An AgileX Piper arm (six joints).
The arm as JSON. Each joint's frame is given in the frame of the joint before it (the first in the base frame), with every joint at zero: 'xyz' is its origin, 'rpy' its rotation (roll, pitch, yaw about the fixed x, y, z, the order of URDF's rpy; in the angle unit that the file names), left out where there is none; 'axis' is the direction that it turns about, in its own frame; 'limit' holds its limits. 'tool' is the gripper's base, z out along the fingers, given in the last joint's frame.
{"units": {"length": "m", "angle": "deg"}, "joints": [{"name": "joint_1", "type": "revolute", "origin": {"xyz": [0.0, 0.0, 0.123], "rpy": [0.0, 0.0, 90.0]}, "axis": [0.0, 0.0, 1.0], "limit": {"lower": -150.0, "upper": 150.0}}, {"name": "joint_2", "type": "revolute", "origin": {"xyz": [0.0, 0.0, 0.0], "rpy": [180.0, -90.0, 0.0]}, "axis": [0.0, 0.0, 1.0], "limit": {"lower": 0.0, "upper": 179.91}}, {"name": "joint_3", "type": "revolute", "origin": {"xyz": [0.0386, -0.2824, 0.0], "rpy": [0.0, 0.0, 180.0]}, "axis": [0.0, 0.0, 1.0], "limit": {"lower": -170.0, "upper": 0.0}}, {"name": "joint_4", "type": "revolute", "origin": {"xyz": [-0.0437, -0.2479, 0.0], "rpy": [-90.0, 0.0, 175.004]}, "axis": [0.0, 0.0, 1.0], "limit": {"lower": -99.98, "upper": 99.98}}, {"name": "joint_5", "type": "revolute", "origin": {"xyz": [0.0, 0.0, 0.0], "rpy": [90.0, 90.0, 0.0]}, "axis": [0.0, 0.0, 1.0], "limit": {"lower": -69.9, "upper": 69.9}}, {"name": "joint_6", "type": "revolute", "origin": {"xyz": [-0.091, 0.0, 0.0], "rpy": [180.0, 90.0, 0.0]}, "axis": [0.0, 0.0, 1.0], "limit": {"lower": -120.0, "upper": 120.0}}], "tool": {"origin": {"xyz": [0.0, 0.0, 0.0], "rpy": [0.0, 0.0, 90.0]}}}
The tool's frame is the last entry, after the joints.
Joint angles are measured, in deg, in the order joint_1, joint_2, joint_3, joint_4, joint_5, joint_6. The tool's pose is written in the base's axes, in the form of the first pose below.
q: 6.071 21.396 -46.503 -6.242 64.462 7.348
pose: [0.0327, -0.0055, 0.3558], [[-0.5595, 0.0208, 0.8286], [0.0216, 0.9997, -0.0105], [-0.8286, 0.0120, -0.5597]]
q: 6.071 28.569 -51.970 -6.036 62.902 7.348
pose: [0.0560, -0.0026, 0.3794], [[-0.5619, 0.0166, 0.8270], [0.0204, 0.9998, -0.0062], [-0.8269, 0.0134, -0.5621]]
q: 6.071 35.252 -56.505 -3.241 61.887 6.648
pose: [0.0808, 0.0040, 0.3952], [[-0.5824, -0.0134, 0.8128], [0.0277, 0.9990, 0.0363], [-0.8124, 0.0436, -0.5814]]
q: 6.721 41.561 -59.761 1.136 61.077 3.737
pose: [0.1070, 0.0142, 0.4023], [[-0.6178, -0.0847, 0.7818], [0.0024, 0.9940, 0.1096], [-0.7863, 0.0696, -0.6139]]
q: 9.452 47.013 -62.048 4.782 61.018 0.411
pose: [0.1295, 0.0283, 0.4030], [[-0.6555, -0.1871, 0.7316], [-0.0609, 0.9788, 0.1957], [-0.7527, 0.0837, -0.6530]]
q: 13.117 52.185 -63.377 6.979 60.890 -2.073
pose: [0.1503, 0.0449, 0.3973], [[-0.6897, -0.2834, 0.6664], [-0.1369, 0.9547, 0.2643], [-0.7111, 0.0910, -0.6972]]
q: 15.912 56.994 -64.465 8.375 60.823 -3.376
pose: [0.1689, 0.0602, 0.3892], [[-0.7202, -0.3445, 0.6022], [-0.1922, 0.9331, 0.3039], [-0.6667, 0.1031, -0.7382]]
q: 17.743 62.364 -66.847 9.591 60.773 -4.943
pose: [0.1899, 0.0747, 0.3841], [[-0.7381, -0.3917, 0.5494], [-0.2403, 0.9135, 0.3284], [-0.6305, 0.1104, -0.7683]]
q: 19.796 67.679 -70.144 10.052 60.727 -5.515
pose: [0.2103, 0.0904, 0.3815], [[-0.7462, -0.4285, 0.5096], [-0.2789, 0.8961, 0.3452], [-0.6046, 0.1155, -0.7881]]
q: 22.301 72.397 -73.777 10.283 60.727 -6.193
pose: [0.2269, 0.1084, 0.3808], [[-0.7389, -0.4742, 0.4787], [-0.3240, 0.8730, 0.3646], [-0.5908, 0.1143, -0.7987]]
